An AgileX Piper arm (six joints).
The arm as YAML. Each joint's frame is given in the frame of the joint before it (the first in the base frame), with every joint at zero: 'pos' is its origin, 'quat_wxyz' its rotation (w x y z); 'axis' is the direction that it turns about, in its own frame. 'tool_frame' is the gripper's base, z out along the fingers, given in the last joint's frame.
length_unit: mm
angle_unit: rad
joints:
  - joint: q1
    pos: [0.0, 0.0, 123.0]
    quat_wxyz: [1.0, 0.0, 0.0, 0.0]
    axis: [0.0, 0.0, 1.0]
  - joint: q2
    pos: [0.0, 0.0, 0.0]
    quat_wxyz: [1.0, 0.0, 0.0, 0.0]
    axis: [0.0, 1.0, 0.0]
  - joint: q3
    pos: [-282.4, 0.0, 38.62]
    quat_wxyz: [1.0, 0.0, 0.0, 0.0]
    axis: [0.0, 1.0, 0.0]
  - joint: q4
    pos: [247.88, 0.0, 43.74]
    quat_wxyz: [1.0, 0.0, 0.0, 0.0]
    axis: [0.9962, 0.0, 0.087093]
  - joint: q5
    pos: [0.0, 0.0, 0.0]
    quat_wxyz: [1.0, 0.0, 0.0, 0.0]
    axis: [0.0, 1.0, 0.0]
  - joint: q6
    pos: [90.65, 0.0, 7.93]
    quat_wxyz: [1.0, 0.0, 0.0, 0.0]
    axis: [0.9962, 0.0, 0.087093]
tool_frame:
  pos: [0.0, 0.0, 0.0]
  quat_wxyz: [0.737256, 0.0, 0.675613, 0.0]
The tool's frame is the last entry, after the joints.
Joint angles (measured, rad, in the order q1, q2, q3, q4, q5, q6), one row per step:
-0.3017 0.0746 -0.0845 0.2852 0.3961 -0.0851
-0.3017 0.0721 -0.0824 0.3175 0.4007 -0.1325
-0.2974 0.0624 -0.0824 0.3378 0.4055 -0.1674
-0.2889 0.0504 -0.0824 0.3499 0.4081 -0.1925
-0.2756 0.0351 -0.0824 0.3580 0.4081 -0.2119
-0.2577 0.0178 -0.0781 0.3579 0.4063 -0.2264
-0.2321 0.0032 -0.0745 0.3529 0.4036 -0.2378
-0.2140 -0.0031 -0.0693 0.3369 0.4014 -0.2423
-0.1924 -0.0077 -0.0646 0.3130 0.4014 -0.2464
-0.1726 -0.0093 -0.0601 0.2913 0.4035 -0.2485
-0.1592 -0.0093 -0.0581 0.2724 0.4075 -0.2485
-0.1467 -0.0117 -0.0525 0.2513 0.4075 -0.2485
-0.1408 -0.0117 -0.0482 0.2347 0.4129 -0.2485
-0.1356 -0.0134 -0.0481 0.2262 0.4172 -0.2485
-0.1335 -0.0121 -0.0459 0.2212 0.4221 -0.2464
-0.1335 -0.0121 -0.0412 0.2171 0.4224 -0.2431
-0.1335 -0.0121 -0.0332 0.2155 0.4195 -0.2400
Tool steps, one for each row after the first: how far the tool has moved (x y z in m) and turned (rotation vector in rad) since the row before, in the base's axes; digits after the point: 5 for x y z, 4 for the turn. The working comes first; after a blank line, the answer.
Tool pose at each row, in the base's axes (x y z in m, rotation vector in rad; the steps are taken from these numbers as rounded here):
0.05595 -0.00707 0.20336 0.3676 1.8168 0.0156
0.05601 -0.00583 0.20275 0.3424 1.8219 0.0156
0.05538 -0.00453 0.20312 0.3152 1.8189 0.0146
0.05455 -0.00330 0.20370 0.2881 1.8121 0.0143
0.05345 -0.00197 0.20460 0.2592 1.8000 0.0161
0.05229 -0.00076 0.20421 0.2273 1.7897 0.0163
0.05130 0.00057 0.20391 0.1896 1.7813 0.0193
0.05095 0.00095 0.20249 0.1609 1.7831 0.0125
0.05064 0.00129 0.20089 0.1248 1.7891 0.0013
0.05053 0.00161 0.19907 0.0933 1.7985 -0.0067
0.05043 0.00173 0.19788 0.0704 1.8075 -0.0147
0.05037 0.00162 0.19594 0.0477 1.8136 -0.0265
0.05034 0.00144 0.19391 0.0326 1.8252 -0.0372
0.05009 0.00151 0.19352 0.0223 1.8288 -0.0412
0.05013 0.00152 0.19226 0.0191 1.8375 -0.0418
0.05026 0.00136 0.19064 0.0201 1.8429 -0.0430
0.05057 0.00120 0.18822 0.0231 1.8481 -0.0423

0.00006 0.00124 -0.00061 -0.0131 0.0026 0.0177
-0.00063 0.00130 0.00037 -0.0155 -0.0053 0.0175
-0.00083 0.00123 0.00058 -0.0152 -0.0089 0.0174
-0.00110 0.00133 0.00090 -0.0152 -0.0143 0.0192
-0.00116 0.00121 -0.00039 -0.0178 -0.0124 0.0207
-0.00099 0.00133 -0.00030 -0.0190 -0.0108 0.0264
-0.00035 0.00038 -0.00142 -0.0203 0.0008 0.0158
-0.00031 0.00034 -0.00160 -0.0272 0.0052 0.0187
-0.00011 0.00032 -0.00182 -0.0223 0.0089 0.0175
-0.00010 0.00012 -0.00119 -0.0176 0.0089 0.0116
-0.00006 -0.00011 -0.00194 -0.0201 0.0063 0.0093
-0.00003 -0.00018 -0.00203 -0.0151 0.0119 0.0047
-0.00025 0.00007 -0.00039 -0.0081 0.0038 0.0049
0.00004 0.00001 -0.00126 -0.0019 0.0087 0.0019
0.00013 -0.00016 -0.00162 -0.0002 0.0054 -0.0013
0.00031 -0.00016 -0.00242 0.0022 0.0052 -0.0017

